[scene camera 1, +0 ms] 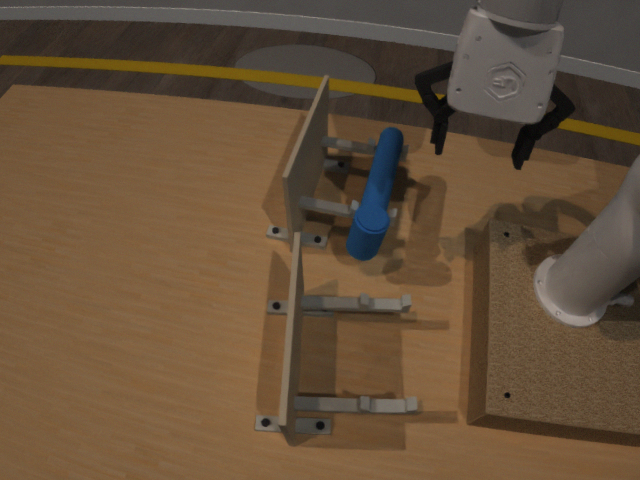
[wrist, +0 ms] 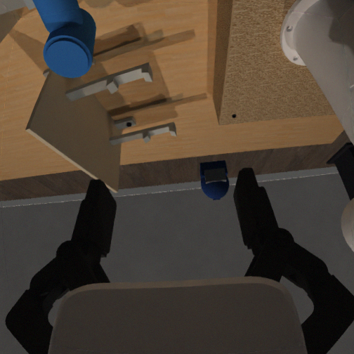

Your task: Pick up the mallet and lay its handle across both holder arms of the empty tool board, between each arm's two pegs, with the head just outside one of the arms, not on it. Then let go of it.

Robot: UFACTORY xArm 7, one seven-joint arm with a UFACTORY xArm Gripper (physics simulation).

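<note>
The blue mallet [scene camera 1: 381, 180] [wrist: 68, 56] lies across both holder arms of the back tool board [scene camera 1: 308, 155]. Its handle crosses the far arm [scene camera 1: 348, 145] and the near arm [scene camera 1: 325, 206], between each arm's two pegs as far as shows. Its head is just outside the near arm, on the side facing the front board; the exact gap is hard to see. My gripper [scene camera 1: 478, 159] [wrist: 171, 186] is wide open and empty, to the right of the mallet's far end and apart from it.
The front tool board [scene camera 1: 292, 335] [wrist: 75, 125] stands beyond the mallet's head, its two pegged arms [scene camera 1: 336, 303] [scene camera 1: 330, 404] bearing nothing. The brown base block [scene camera 1: 558, 382] [wrist: 270, 75] with the robot's base is at the right. A small blue object [wrist: 215, 187] shows past the table edge.
</note>
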